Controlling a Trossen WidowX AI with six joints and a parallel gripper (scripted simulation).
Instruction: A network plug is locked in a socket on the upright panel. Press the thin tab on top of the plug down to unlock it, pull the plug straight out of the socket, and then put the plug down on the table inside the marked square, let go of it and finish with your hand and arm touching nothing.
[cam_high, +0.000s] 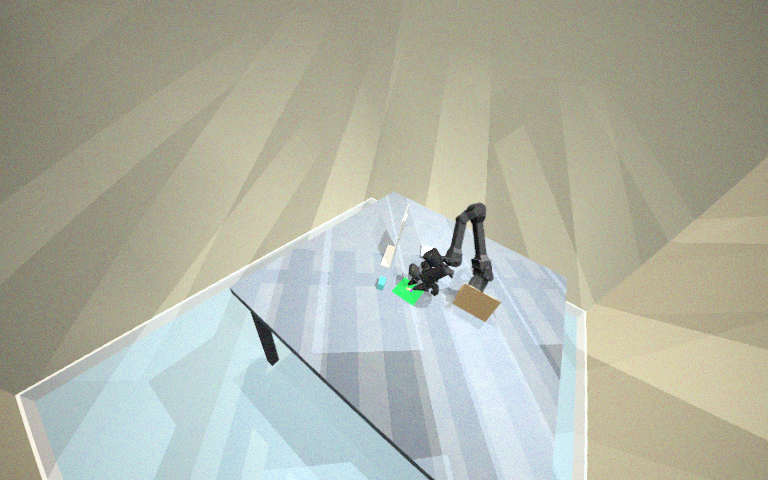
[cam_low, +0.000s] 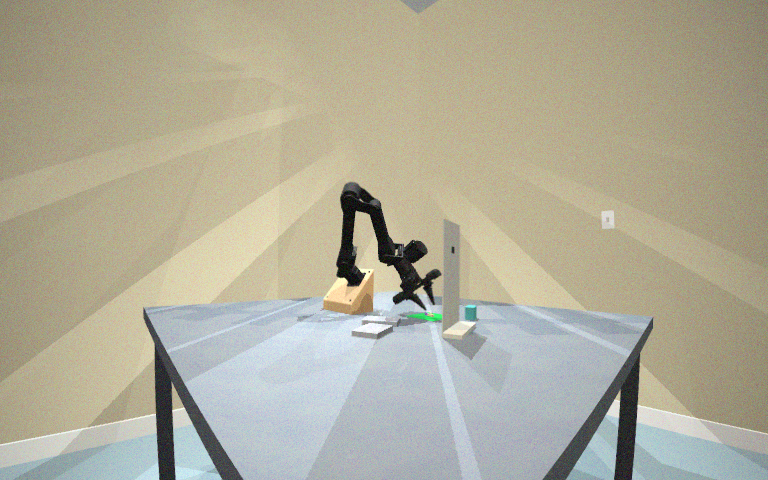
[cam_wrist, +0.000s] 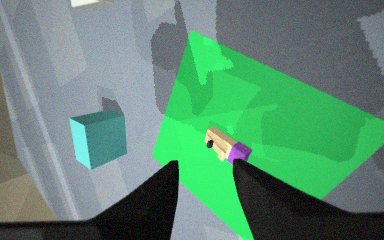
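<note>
The purple plug is 20 mm below my gripper tip. Round my gripper tip: grey upright panel 170 mm ahead, 160 mm to the right, 110 mm above; then green marked square 30 mm below.
</note>
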